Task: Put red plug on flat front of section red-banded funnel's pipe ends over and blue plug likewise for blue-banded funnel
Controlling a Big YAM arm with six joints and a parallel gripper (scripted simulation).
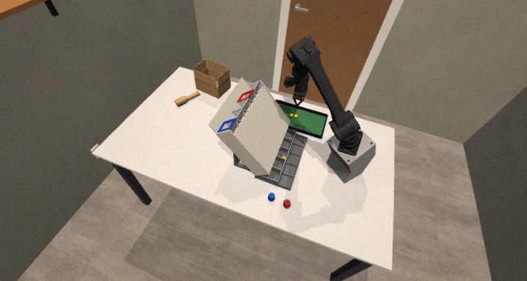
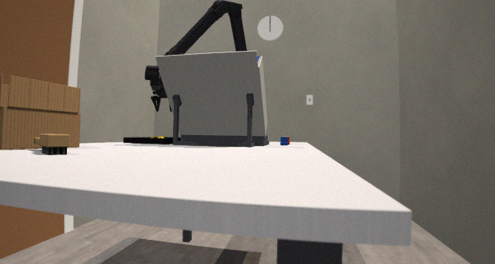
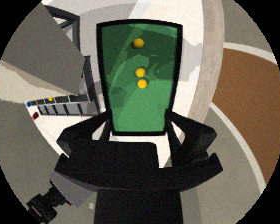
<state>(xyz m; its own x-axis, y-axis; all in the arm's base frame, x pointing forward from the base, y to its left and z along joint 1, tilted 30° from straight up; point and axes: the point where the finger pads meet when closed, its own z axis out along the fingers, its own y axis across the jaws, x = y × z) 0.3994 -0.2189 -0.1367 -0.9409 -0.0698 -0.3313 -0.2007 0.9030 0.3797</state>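
Right now the green marble tray is 2 cm behind my hand, 1 cm to the right of it and 16 cm below it. Round my hand: grey cover (3 cm ahead, 34 cm to the left, 4 cm above).
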